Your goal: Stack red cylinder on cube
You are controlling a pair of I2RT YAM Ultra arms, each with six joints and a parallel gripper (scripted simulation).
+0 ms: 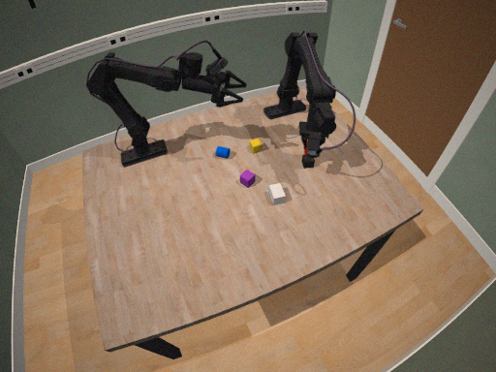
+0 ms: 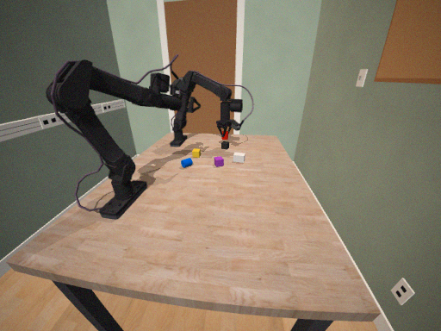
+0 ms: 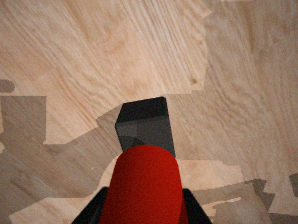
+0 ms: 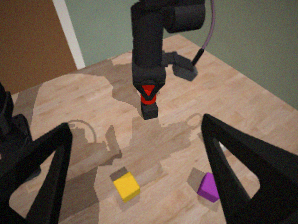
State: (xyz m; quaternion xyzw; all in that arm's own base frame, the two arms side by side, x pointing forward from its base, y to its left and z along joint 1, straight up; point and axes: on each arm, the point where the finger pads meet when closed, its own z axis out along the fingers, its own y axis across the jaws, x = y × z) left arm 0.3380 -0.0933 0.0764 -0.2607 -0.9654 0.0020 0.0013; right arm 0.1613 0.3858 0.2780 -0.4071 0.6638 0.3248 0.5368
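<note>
Right now my left hand is 7 cm above the black cube. From my left hand the other things lie so: white cube 19 cm to the right, 9 cm ahead, 7 cm below; yellow cube 16 cm behind, 15 cm to the right, 7 cm below; red cylinder right at my left hand.
</note>
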